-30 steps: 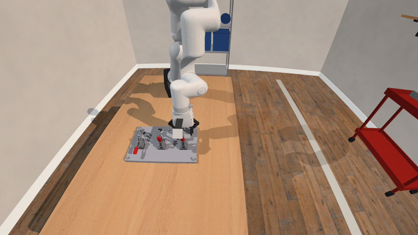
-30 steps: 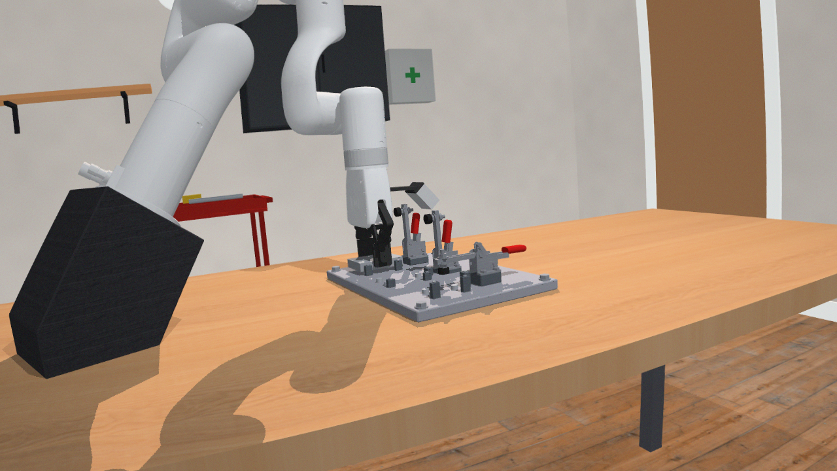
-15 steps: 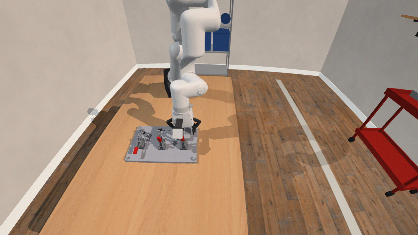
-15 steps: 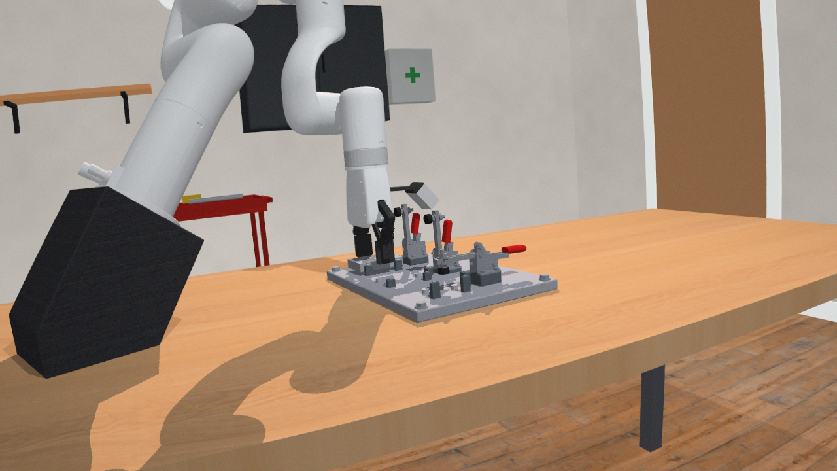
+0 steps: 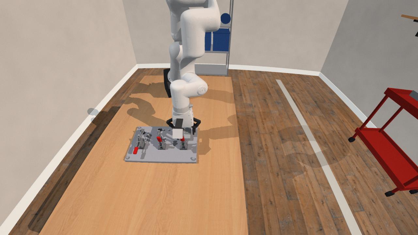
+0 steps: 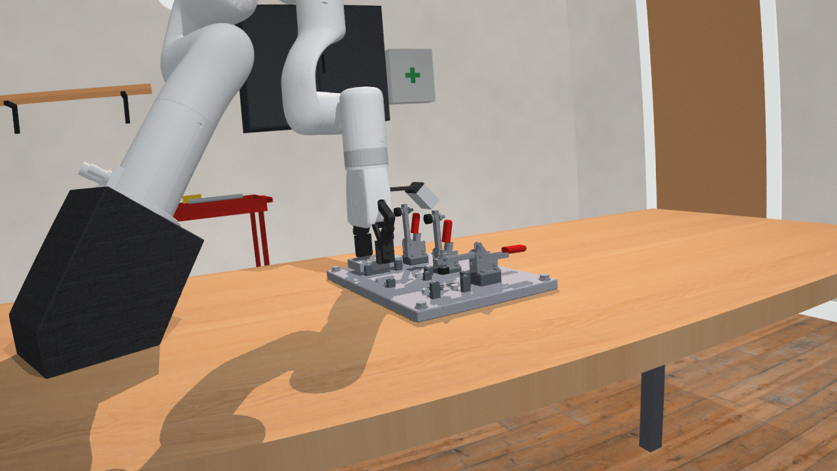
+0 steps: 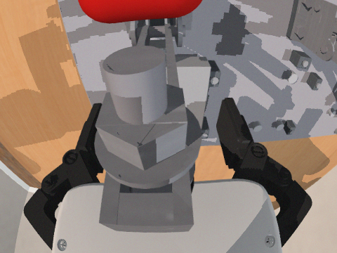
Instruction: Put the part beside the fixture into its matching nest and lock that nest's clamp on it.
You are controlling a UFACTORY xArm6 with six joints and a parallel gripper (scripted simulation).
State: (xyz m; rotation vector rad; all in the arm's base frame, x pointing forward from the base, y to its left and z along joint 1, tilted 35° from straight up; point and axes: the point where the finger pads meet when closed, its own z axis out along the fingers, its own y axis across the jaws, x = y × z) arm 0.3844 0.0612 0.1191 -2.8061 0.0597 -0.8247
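Now: hand 10 mm above the part. Round my hand: grey fixture plate (50 mm ahead, 110 mm to the right, 40 mm below).
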